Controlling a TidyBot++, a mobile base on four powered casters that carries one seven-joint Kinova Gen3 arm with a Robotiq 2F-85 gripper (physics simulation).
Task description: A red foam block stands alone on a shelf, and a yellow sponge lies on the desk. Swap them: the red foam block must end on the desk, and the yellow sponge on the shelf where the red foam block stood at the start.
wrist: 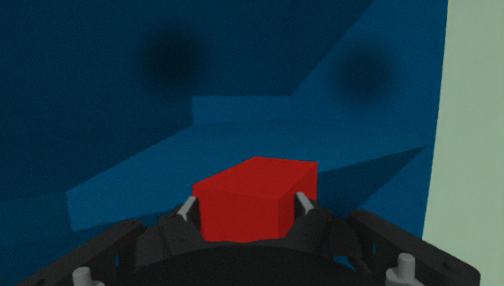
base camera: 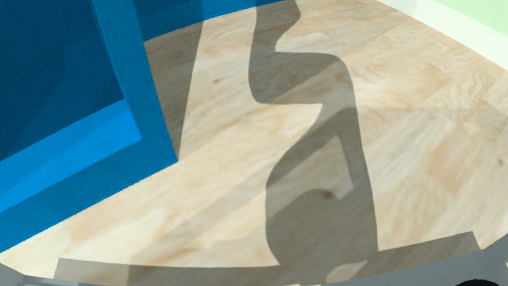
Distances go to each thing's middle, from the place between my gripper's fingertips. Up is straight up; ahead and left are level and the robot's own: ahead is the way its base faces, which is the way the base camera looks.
Now: hand 20 mm short of the red foam block [wrist: 254, 200] and 10 mm to the left of it.
